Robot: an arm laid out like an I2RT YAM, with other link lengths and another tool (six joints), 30 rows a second.
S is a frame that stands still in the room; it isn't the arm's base.
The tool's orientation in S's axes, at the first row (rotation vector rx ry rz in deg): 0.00, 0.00, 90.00
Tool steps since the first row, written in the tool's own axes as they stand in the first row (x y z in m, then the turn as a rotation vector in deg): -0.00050, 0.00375, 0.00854, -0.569, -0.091, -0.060; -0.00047, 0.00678, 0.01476, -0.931, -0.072, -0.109; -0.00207, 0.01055, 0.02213, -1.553, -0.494, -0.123; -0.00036, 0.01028, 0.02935, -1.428, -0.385, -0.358
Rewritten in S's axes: -0.00375, -0.00050, 0.00854, 0.091, -0.569, -0.060; -0.00678, -0.00047, 0.01476, 0.072, -0.931, -0.109; -0.01055, -0.00207, 0.02213, 0.494, -1.553, -0.123; -0.01028, -0.00036, 0.02935, 0.385, -1.428, -0.358
